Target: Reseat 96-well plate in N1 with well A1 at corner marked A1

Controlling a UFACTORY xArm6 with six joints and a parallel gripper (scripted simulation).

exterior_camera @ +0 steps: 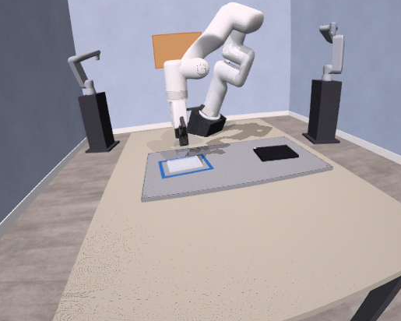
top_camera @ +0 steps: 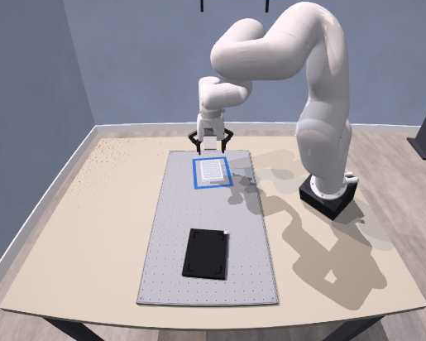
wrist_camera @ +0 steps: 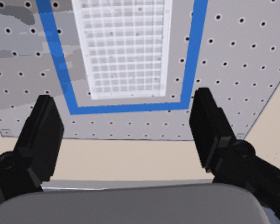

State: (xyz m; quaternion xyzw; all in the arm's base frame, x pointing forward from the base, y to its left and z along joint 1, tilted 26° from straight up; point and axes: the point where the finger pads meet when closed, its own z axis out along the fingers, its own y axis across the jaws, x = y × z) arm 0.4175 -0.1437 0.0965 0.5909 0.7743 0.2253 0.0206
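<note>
Now: hand 100 mm above the 96-well plate. Round my hand: white A1 mark: 110 mm behind, 300 mm to the left, 100 mm below; black plate nest N1: 70 mm behind, 380 mm to the left, 100 mm below.
</note>
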